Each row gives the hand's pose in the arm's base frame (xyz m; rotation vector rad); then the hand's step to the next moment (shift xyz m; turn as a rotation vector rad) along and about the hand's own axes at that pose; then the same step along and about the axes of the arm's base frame.
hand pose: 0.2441 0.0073 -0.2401 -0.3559 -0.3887 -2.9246
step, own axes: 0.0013 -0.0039 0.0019 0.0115 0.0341 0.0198
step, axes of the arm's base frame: -0.0016 0.0041 0.0012 -0.0001 -0.0285 0.0295
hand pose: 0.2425 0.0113 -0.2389 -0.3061 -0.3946 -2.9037
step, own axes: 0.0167 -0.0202 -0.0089 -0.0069 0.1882 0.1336
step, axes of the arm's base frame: -0.0220 0.0139 -0.0094 0.0714 -0.1392 0.1698
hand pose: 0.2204 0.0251 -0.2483 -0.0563 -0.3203 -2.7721
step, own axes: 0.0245 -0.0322 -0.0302 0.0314 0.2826 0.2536
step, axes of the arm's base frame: -0.0341 0.0143 -0.0344 0.0680 -0.2110 0.3099
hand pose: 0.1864 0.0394 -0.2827 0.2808 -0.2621 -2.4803
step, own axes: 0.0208 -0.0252 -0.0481 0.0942 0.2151 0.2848
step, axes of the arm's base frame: -0.0179 0.0015 -0.0553 -0.0274 -0.1920 0.3141
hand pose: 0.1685 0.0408 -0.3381 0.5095 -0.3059 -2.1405
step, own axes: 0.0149 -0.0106 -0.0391 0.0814 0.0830 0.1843
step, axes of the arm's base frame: 0.0028 -0.0073 -0.0425 -0.0686 -0.1087 0.1760
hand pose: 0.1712 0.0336 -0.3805 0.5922 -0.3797 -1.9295
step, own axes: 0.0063 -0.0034 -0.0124 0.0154 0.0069 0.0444
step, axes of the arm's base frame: 0.0022 -0.0043 -0.0135 -0.0250 -0.0169 0.0367
